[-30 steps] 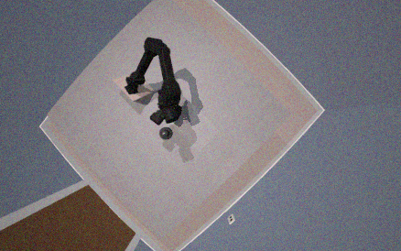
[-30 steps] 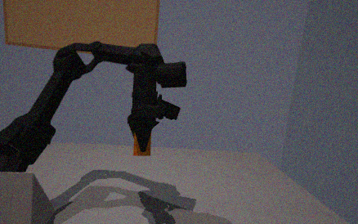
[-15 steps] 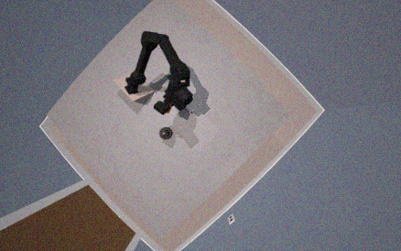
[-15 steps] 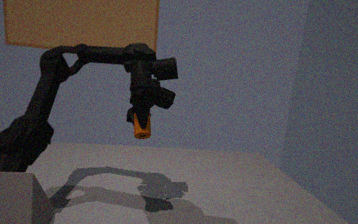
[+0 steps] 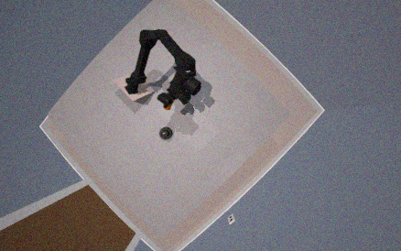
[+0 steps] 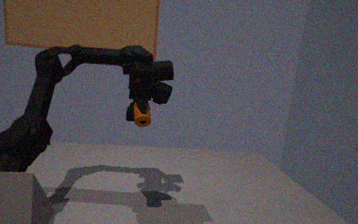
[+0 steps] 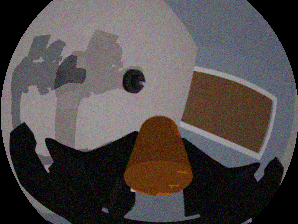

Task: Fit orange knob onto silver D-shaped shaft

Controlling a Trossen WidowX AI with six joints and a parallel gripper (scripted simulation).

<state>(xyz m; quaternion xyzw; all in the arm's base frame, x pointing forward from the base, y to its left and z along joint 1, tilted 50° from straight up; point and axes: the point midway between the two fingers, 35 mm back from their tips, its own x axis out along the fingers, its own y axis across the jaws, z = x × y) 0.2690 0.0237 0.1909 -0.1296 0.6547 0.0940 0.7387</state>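
Now: gripper tip 3 cm to the right of the orange knob, 2 cm below it and 1 cm past it. Round my gripper tip: dark round pedestal: 21 cm below, 15 cm to the right, 8 cm ahead.
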